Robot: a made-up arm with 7 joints. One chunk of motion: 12 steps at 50 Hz.
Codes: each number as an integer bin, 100 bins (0 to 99) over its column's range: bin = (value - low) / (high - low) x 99, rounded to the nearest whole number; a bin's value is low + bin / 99 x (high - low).
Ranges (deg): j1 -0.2..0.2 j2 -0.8..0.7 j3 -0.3..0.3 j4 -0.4..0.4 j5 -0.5..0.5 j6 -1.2..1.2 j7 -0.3..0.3
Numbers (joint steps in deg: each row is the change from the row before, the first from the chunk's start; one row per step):
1: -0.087 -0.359 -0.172 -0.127 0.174 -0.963 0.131
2: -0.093 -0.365 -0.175 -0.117 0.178 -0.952 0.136
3: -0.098 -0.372 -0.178 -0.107 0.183 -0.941 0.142
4: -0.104 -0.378 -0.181 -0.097 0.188 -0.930 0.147
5: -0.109 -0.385 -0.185 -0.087 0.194 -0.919 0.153
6: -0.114 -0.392 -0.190 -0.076 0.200 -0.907 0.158
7: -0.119 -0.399 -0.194 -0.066 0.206 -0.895 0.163
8: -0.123 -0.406 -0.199 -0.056 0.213 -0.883 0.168
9: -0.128 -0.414 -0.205 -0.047 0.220 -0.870 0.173
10: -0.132 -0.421 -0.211 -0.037 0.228 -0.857 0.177
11: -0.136 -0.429 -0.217 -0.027 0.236 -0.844 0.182
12: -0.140 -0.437 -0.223 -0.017 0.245 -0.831 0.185
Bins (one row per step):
1: 28 29 21 34 67 10 71
2: 26 29 21 35 67 10 72
3: 25 28 20 36 68 11 73
4: 24 28 20 37 68 11 74
5: 23 27 19 39 69 12 75
6: 21 27 18 40 69 12 76
7: 20 26 17 41 70 13 76
8: 19 26 17 43 71 13 77
9: 18 25 16 44 71 14 78
10: 17 25 15 45 72 14 79
11: 16 24 14 46 73 15 80
12: 15 24 13 47 74 15 80

